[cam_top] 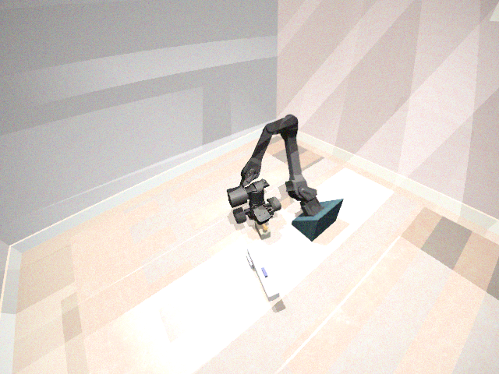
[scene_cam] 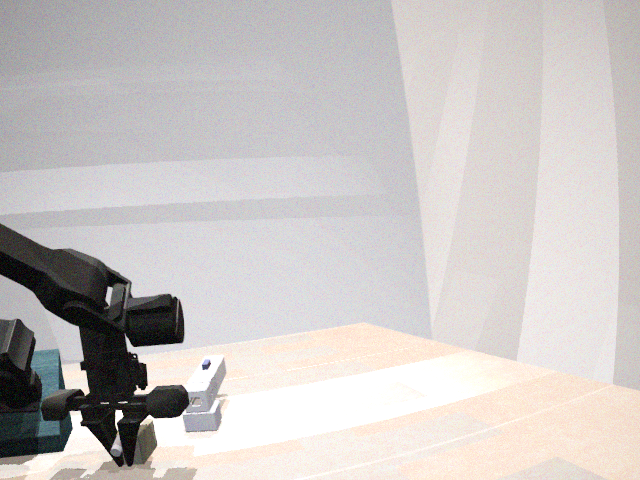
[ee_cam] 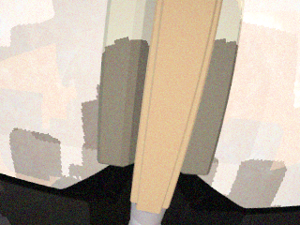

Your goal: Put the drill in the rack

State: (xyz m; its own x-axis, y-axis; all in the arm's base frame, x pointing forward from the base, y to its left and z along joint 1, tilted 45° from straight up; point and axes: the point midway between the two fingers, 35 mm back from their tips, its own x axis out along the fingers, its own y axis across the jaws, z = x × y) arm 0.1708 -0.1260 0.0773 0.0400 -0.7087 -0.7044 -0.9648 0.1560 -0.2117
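The drill lies 5 cm above my gripper tip, 4 cm to the left of it and 1 cm ahead of it. Round my gripper tip: v-shaped rack 5 cm to the left, 1 cm ahead, 1 cm above; then bluish key 22 cm to the left, 13 cm ahead, 5 cm above; then housing block 19 cm to the left, 13 cm ahead, 4 cm above.
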